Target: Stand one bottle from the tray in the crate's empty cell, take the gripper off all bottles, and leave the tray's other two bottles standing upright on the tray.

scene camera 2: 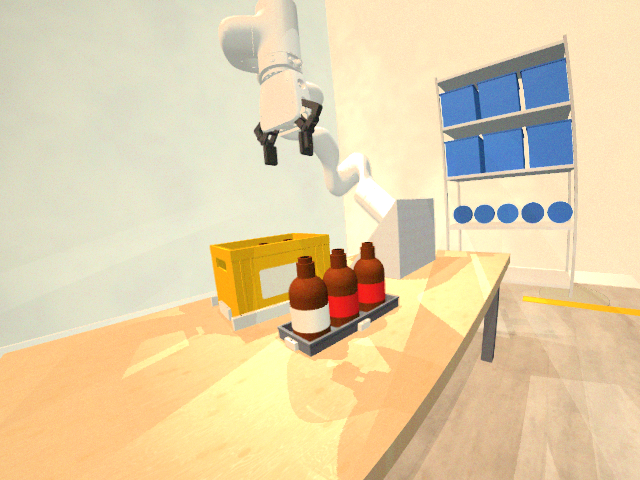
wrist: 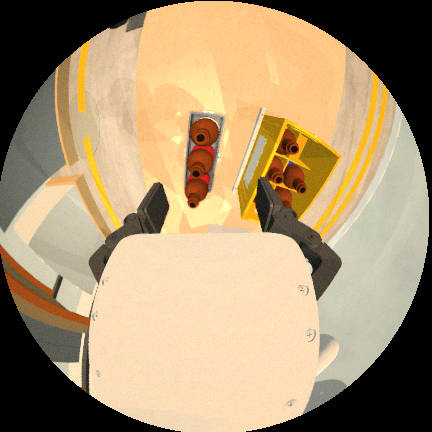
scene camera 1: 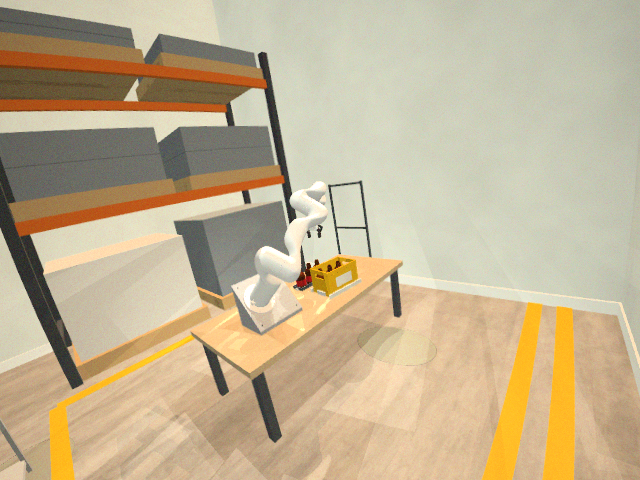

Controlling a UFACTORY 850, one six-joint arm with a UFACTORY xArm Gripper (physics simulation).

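Note:
Three brown bottles stand upright in a row on the grey tray (scene camera 2: 336, 339) (wrist: 219, 142): one with a white label (scene camera 2: 308, 299) (wrist: 204, 131), a middle one with a red label (scene camera 2: 341, 289) (wrist: 200, 161) and another red-labelled one (scene camera 2: 369, 273) (wrist: 196, 190) nearest the robot base. The yellow crate (scene camera 1: 323, 284) (scene camera 2: 232, 279) (wrist: 250, 200) stands beside the tray, with several bottles inside. Its empty cell (wrist: 311, 147) is at the far right in the wrist view. My gripper (scene camera 1: 314, 234) (scene camera 2: 288, 153) (wrist: 209, 191) is open and empty, high above the crate and tray. Its right finger hides part of the crate in the wrist view.
The crate sits between low white strips on the wooden table (scene camera 1: 227, 338) (scene camera 2: 206, 413). The robot's grey base block (scene camera 1: 273, 312) (scene camera 2: 416, 237) stands at the other end of the table. A tall rack (scene camera 1: 273, 113) with grey boxes is behind the table.

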